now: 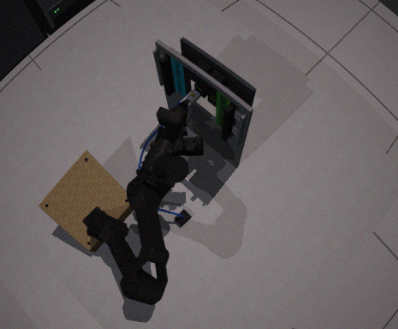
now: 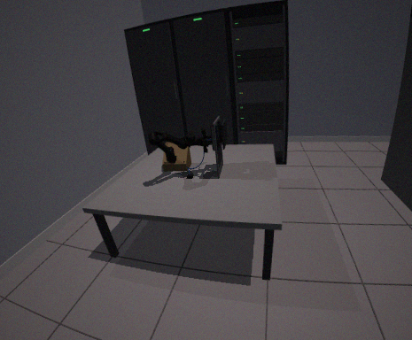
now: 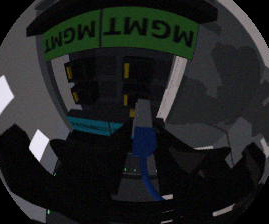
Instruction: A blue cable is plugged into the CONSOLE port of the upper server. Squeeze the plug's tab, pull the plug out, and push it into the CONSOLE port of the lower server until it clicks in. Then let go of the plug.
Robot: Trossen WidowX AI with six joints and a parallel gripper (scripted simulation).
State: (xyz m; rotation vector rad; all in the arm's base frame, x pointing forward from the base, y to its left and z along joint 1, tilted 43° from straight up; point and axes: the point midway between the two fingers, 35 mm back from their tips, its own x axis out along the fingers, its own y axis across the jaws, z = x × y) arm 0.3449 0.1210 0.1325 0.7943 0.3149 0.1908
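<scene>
My gripper tip is right at the plug.
</scene>
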